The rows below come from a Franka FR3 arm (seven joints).
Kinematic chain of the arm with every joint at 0, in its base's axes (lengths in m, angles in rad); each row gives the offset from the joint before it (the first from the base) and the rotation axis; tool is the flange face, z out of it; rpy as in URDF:
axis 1: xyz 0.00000 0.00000 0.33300 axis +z
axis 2: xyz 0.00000 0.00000 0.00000 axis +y
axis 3: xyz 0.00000 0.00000 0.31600 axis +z
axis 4: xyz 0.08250 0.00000 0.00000 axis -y
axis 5: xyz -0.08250 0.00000 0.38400 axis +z
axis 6: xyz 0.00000 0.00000 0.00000 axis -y
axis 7: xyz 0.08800 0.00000 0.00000 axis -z
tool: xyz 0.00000 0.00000 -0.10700 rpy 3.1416 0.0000 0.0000
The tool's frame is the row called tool.
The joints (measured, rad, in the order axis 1, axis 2, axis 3, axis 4, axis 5, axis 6, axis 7), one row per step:
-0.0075, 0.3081, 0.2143, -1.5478, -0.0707, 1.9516, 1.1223
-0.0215, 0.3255, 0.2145, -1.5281, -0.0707, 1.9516, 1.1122
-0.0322, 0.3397, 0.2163, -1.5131, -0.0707, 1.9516, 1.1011
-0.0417, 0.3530, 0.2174, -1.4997, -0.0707, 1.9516, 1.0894
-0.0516, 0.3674, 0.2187, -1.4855, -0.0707, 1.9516, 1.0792
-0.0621, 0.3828, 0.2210, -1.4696, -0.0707, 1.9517, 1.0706
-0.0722, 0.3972, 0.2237, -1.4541, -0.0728, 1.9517, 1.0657
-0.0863, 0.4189, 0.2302, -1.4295, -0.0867, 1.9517, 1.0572
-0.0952, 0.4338, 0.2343, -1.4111, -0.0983, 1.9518, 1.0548
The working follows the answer.
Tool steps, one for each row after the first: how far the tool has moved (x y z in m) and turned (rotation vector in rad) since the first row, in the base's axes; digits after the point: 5 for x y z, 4 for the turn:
0.00668, -0.00929, -0.00174, 0.0030, -0.0021, -0.0051
0.01163, -0.01557, -0.00369, 0.0054, -0.0029, -0.0041
0.01610, -0.02155, -0.00590, 0.0073, -0.0031, -0.0019
0.02077, -0.02780, -0.00849, 0.0096, -0.0030, -0.0015
0.02568, -0.03403, -0.01092, 0.0128, -0.0037, -0.0026
0.03026, -0.04000, -0.01292, 0.0144, -0.0052, -0.0061
0.03701, -0.04779, -0.01529, 0.0077, -0.0104, -0.0042
0.04172, -0.05314, -0.01625, 0.0016, -0.0157, -0.0057

Tool pose at each row, in the base's axes (x y z in m, rotation vector in rad; rounded; the steps above come from the unrounded poses):
0.65305, 0.11544, 0.48610, -2.7676, 1.3466, -0.1276
0.65972, 0.10615, 0.48436, -2.7610, 1.3523, -0.1286
0.66467, 0.09986, 0.48241, -2.7593, 1.3500, -0.1279
0.66915, 0.09389, 0.48020, -2.7590, 1.3463, -0.1267
0.67382, 0.08764, 0.47761, -2.7575, 1.3451, -0.1249
0.67873, 0.08141, 0.47518, -2.7539, 1.3455, -0.1237
0.68330, 0.07544, 0.47318, -2.7497, 1.3494, -0.1248
0.69005, 0.06765, 0.47081, -2.7540, 1.3477, -0.1365
0.69477, 0.06230, 0.46985, -2.7557, 1.3504, -0.1481

